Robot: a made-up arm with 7 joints.
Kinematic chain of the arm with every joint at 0, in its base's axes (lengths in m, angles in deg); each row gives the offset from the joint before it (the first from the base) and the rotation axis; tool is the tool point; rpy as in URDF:
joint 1: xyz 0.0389 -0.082 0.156 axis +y
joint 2: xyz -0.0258 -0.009 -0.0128 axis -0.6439 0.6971 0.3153
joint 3: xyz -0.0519 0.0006 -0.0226 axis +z
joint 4: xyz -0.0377 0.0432 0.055 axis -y
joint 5: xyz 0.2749 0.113 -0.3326 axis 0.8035 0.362 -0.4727
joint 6: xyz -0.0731 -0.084 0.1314 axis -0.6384 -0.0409 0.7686
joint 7: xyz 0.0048 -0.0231 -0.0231 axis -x
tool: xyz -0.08 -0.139 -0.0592 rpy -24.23 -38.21 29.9
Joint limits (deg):
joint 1: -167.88..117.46
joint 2: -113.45..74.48
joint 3: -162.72..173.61
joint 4: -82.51..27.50
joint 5: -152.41..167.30
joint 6: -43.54..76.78
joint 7: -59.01..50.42
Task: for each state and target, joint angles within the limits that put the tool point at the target. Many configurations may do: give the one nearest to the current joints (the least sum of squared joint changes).
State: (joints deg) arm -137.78 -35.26 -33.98 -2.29 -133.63 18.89 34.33
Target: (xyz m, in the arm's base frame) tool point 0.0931 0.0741 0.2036
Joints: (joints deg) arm -129.59 -6.21 -25.31 -10.07 -132.07 -6.32 39.42
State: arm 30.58 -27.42 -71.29 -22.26 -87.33 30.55 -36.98
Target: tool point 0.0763 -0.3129 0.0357
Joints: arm 27.19 -27.07 -98.14 -6.65 -91.90 69.73 -31.94
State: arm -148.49 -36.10 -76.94 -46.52 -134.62 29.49 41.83
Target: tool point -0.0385 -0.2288 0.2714
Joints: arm -149.21 -41.52 -112.36 -19.33 -110.16 33.55 22.84
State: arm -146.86 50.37 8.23 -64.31 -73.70 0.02 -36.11
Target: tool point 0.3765 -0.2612 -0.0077
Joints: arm -149.76 43.21 1.12 -72.51 -65.22 -14.40 -50.44
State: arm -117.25 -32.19 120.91 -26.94 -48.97 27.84 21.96
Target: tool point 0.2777 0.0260 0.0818
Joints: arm -125.04 -32.12 126.46 -31.28 -61.76 47.16 21.86
